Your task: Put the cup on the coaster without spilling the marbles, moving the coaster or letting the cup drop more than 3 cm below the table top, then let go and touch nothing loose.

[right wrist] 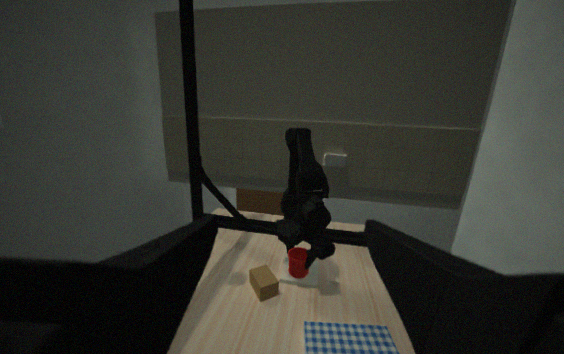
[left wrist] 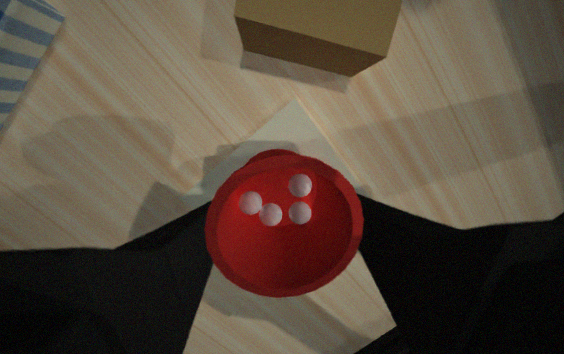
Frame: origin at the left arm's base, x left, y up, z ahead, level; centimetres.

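Where they show: left gripper, fingertip midpoint: [right wrist: 297, 262] [left wrist: 283, 201]; right gripper, fingertip midpoint: [right wrist: 291, 225].
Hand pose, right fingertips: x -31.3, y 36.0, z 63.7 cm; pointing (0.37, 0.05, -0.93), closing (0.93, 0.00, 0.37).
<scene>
After its pixels a point has its place.
A red cup [left wrist: 282, 265] @(z 25.5, x -6.6, y 3.1 cm) [right wrist: 298, 264] @(z 28.9, x -10.9, y 3.2 cm) is upright, with several pale marbles [left wrist: 300, 213] @(z 24.7, x -8.7, y 0.4 cm) inside it. My left gripper [left wrist: 283, 201] @(z 26.3, x -9.7, y 1.7 cm) [right wrist: 297, 262] @(z 26.3, x -9.7, y 1.7 cm) is shut on the cup, with one finger at each side. The cup is over the pale square coaster [left wrist: 295, 120] @(z 26.6, x -14.4, y -1.7 cm) [right wrist: 313, 280] @(z 30.9, x -6.8, y -1.7 cm) and hides much of it in the left wrist view; whether its base touches the coaster cannot be told. My right gripper is open and empty, its fingers wide apart, well away from the cup.
A tan block [left wrist: 315, 25] @(z 27.5, x -18.6, y 1.4 cm) [right wrist: 264, 283] @(z 30.6, x -21.4, y 1.4 cm) lies on the wooden table [left wrist: 425, 125] @(z 16.4, x -17.3, y -2.9 cm) [right wrist: 230, 310] @(z 31.7, x -30.2, y -2.9 cm) near the coaster. A blue and white checked cloth [left wrist: 22, 55] @(z 43.4, x -13.1, y -1.7 cm) [right wrist: 350, 339] @(z 49.3, x -9.2, y -0.4 cm) lies beyond the block. A dark frame post [right wrist: 188, 100] @(z -16.5, x -36.9, y 47.9 cm) stands behind at the left in the right wrist view.
</scene>
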